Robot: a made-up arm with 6 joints.
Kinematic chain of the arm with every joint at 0, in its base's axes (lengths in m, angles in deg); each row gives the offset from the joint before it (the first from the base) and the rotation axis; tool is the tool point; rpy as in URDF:
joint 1: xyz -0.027 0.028 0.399 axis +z
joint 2: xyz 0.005 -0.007 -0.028 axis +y
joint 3: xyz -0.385 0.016 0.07 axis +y
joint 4: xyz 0.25 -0.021 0.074 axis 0.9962 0 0.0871
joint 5: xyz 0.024 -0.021 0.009 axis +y
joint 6: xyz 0.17 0.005 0.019 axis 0.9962 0 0.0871
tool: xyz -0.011 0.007 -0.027 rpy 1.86 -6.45 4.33
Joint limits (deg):
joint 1: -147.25..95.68
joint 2: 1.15..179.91
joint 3: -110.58..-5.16
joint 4: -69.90..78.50
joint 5: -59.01..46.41
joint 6: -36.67..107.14
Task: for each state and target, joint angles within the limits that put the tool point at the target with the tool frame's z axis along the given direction. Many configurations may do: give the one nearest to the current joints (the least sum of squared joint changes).
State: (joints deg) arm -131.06 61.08 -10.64 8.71 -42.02 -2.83
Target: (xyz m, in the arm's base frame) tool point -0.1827 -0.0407 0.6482 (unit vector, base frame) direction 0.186 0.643 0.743
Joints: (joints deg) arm -135.27 37.36 -6.19 19.41 -58.59 7.53
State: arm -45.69 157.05 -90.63 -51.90 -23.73 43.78
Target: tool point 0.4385 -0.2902 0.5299 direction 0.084 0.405 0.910
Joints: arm -45.22 109.65 -63.69 -69.90 -55.12 20.39
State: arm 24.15 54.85 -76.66 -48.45 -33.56 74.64
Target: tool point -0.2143 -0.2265 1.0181 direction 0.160 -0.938 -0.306
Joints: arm 60.33 26.81 -86.71 -17.70 -59.01 45.25
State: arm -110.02 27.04 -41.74 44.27 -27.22 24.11
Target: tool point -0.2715 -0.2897 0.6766 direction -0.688 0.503 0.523
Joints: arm -123.98 73.76 -49.05 37.63 -11.54 20.04
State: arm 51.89 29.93 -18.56 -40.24 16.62 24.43
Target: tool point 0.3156 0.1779 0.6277 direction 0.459 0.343 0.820
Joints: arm 31.05 74.63 -51.35 -37.26 21.15 29.95
